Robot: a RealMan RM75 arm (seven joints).
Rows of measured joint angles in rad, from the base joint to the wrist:
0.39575, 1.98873, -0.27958, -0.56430, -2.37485, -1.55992, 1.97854
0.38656, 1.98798, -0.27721, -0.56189, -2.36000, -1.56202, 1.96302
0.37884, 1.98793, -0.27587, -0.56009, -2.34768, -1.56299, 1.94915
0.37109, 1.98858, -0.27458, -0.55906, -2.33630, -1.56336, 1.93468
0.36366, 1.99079, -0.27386, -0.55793, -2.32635, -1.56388, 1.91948
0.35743, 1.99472, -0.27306, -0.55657, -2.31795, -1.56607, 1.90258
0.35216, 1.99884, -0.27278, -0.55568, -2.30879, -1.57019, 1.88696
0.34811, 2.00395, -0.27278, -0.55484, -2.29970, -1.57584, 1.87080
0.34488, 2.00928, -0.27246, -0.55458, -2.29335, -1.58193, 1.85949
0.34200, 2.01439, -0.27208, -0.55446, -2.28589, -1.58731, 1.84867
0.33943, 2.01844, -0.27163, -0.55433, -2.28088, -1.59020, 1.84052
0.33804, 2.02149, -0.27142, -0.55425, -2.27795, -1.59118, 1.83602
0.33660, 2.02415, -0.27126, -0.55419, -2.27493, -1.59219, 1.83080
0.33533, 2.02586, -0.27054, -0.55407, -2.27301, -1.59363, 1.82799
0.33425, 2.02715, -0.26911, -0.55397, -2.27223, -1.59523, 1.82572
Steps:
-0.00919, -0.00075, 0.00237, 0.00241, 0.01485, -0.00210, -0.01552
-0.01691, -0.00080, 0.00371, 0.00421, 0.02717, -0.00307, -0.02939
-0.02466, -0.00015, 0.00500, 0.00524, 0.03855, -0.00344, -0.04386
-0.03209, 0.00206, 0.00572, 0.00637, 0.04850, -0.00396, -0.05906
-0.03832, 0.00599, 0.00652, 0.00773, 0.05690, -0.00615, -0.07596
-0.04359, 0.01011, 0.00680, 0.00862, 0.06606, -0.01027, -0.09158
-0.04764, 0.01522, 0.00680, 0.00946, 0.07515, -0.01592, -0.10774
-0.05087, 0.02055, 0.00712, 0.00972, 0.08150, -0.02201, -0.11905
-0.05375, 0.02566, 0.00750, 0.00984, 0.08896, -0.02739, -0.12987
-0.05632, 0.02971, 0.00795, 0.00997, 0.09397, -0.03028, -0.13802
-0.05771, 0.03276, 0.00816, 0.01005, 0.09690, -0.03126, -0.14252
-0.05915, 0.03542, 0.00832, 0.01011, 0.09992, -0.03227, -0.14774
-0.06042, 0.03713, 0.00904, 0.01023, 0.10184, -0.03371, -0.15055
-0.06150, 0.03842, 0.01047, 0.01033, 0.10262, -0.03531, -0.15282

